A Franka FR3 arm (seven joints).
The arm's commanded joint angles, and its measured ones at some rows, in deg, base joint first. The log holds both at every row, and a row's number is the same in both.
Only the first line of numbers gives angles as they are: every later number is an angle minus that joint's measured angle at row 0.
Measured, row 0:
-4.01, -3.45, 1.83, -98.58, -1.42, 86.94, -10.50
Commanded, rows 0 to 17:
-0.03, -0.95, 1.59, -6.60, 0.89, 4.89, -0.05
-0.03, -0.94, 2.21, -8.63, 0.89, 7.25, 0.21
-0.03, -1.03, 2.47, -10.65, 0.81, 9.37, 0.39
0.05, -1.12, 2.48, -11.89, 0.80, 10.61, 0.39
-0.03, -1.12, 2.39, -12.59, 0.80, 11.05, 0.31
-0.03, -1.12, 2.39, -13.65, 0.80, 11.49, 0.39
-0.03, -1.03, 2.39, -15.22, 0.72, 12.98, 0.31
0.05, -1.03, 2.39, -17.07, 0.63, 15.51, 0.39
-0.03, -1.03, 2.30, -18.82, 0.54, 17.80, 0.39
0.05, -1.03, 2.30, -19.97, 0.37, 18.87, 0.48
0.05, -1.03, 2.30, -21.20, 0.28, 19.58, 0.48
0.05, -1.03, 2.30, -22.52, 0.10, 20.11, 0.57
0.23, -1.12, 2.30, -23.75, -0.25, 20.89, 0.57
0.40, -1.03, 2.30, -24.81, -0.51, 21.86, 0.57
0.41, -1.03, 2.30, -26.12, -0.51, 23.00, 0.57
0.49, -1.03, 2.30, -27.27, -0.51, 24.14, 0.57
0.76, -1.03, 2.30, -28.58, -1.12, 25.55, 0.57
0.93, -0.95, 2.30, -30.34, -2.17, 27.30, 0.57
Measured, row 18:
0.09, 0.49, 2.37, -24.62, -0.20, 22.12, 0.04
